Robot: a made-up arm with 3 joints. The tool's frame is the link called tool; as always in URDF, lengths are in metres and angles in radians. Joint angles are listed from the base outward.
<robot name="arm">
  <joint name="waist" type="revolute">
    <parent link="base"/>
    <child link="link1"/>
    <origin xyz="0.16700 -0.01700 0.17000" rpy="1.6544 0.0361 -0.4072"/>
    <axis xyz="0 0 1"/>
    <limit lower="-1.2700" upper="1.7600"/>
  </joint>
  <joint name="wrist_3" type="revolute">
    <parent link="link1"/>
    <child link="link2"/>
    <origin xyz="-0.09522 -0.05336 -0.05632" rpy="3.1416 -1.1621 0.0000"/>
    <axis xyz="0 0 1"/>
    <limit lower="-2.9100" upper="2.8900"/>
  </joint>
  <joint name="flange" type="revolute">
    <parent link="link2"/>
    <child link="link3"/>
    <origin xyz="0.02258 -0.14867 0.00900" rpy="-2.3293 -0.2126 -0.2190"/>
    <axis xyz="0 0 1"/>
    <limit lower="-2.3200" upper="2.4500"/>
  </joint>
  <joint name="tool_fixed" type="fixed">
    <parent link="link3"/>
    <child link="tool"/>
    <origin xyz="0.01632 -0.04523 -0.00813" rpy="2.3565 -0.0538 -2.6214"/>
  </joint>
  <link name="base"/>
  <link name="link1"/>
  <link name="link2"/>
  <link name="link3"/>
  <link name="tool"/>
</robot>
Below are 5 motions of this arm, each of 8 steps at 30 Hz.
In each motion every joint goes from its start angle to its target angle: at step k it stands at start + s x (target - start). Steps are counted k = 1, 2, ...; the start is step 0. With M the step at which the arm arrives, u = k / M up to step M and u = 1 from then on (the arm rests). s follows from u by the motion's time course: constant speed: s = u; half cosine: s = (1 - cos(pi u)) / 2; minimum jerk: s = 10 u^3 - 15 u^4 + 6 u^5.
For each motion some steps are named. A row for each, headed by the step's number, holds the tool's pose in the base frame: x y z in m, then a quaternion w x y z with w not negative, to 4 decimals.
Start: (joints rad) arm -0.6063 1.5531 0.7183
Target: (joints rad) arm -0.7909 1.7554 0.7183
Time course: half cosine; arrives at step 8
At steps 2, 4, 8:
2: 0.0793 -0.0378 0.0751 0.7545 0.5260 0.1355 0.3683
4: 0.0683 -0.0281 0.0740 0.7327 0.5720 0.1366 0.3424
8: 0.0524 -0.0133 0.0759 0.6998 0.6331 0.1375 0.3008

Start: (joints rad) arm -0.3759 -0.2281 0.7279
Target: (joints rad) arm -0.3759 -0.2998 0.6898
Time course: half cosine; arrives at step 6
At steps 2, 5, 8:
2: 0.1799 0.0227 0.2887 0.7082 -0.3572 0.4245 0.4367
5: 0.1807 0.0305 0.2902 0.6964 -0.3700 0.4273 0.4422
8: 0.1808 0.0313 0.2904 0.6952 -0.3713 0.4275 0.4428

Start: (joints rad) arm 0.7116 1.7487 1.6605
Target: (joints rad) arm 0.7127 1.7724 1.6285
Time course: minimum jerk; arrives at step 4
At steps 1, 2, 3, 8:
1: 0.2037 -0.1193 0.0355 0.9637 0.0216 0.0351 0.2637
2: 0.2052 -0.1184 0.0342 0.9618 0.0261 0.0296 0.2708
3: 0.2068 -0.1175 0.0330 0.9599 0.0305 0.0242 0.2778
8: 0.2072 -0.1173 0.0327 0.9593 0.0317 0.0227 0.2796

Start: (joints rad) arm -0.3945 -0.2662 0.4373
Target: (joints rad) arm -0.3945 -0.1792 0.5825
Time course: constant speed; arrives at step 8
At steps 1, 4, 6, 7, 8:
1: 0.1838 0.0305 0.2791 0.6937 -0.2764 0.3907 0.5382
4: 0.1832 0.0243 0.2793 0.7037 -0.2797 0.3937 0.5212
6: 0.1827 0.0201 0.2794 0.7100 -0.2816 0.3960 0.5096
7: 0.1824 0.0180 0.2794 0.7132 -0.2825 0.3972 0.5038
8: 0.1821 0.0160 0.2793 0.7162 -0.2834 0.3984 0.4980

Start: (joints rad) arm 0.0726 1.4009 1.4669
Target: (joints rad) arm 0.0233 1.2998 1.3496
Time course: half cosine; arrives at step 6
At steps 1, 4, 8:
1: 0.1240 -0.1022 0.0746 0.9252 0.0899 0.2502 0.2708
4: 0.1237 -0.1016 0.0862 0.9231 0.0815 0.2431 0.2866
8: 0.1238 -0.1012 0.0904 0.9221 0.0784 0.2406 0.2928

